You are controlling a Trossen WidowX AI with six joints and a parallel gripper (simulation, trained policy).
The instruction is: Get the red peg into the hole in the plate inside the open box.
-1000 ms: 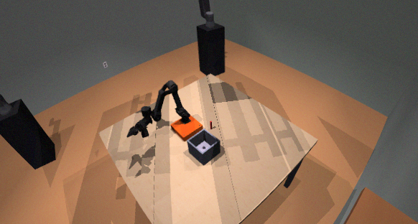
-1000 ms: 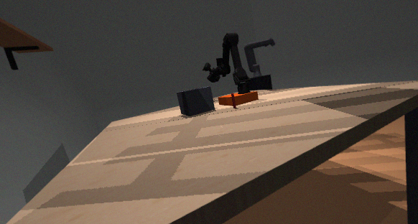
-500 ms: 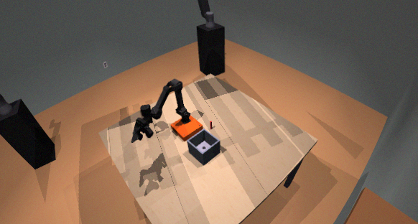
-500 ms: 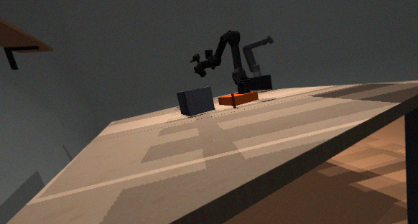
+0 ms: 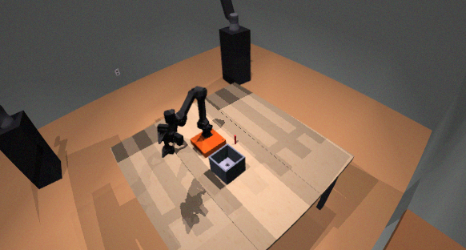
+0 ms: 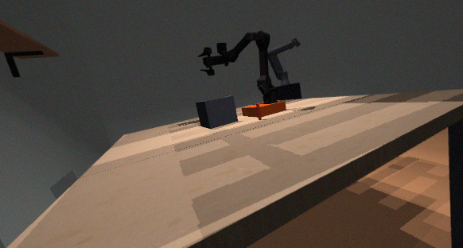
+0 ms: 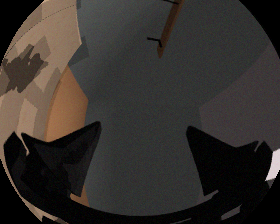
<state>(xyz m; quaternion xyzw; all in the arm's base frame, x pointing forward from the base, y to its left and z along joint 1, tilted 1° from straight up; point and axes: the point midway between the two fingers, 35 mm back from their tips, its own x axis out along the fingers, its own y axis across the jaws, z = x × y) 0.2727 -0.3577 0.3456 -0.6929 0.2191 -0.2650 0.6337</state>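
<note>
My gripper tip is 52 cm to the right of the red peg, 36 cm above it and 14 cm past it. From my gripper tip the other things lie so: grey plate: 35 cm to the left, 35 cm below, 3 cm ahead.
</note>
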